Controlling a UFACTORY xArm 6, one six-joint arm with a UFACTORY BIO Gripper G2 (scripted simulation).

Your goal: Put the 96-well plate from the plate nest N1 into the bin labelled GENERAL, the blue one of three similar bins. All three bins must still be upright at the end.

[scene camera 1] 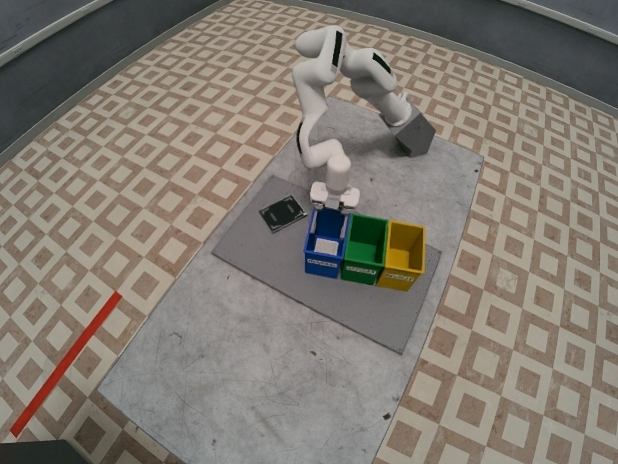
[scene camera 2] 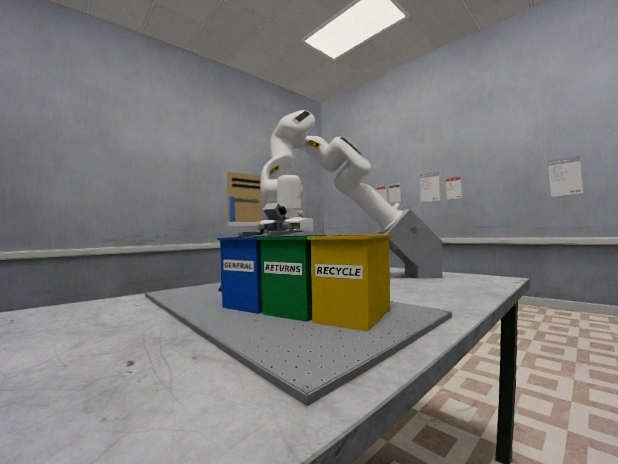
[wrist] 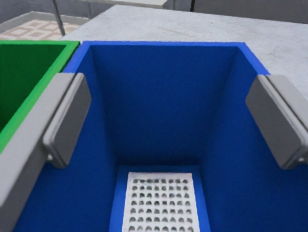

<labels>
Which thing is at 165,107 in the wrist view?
A blue general bin.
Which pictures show the blue general bin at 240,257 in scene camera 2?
Scene camera 1, scene camera 2 and the wrist view: all of them.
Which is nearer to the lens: the blue general bin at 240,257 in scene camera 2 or the green returns bin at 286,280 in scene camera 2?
The green returns bin.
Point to a yellow recycle bin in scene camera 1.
407,242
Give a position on a black plate nest N1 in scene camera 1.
At 282,213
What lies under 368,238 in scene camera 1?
A green returns bin.
</labels>
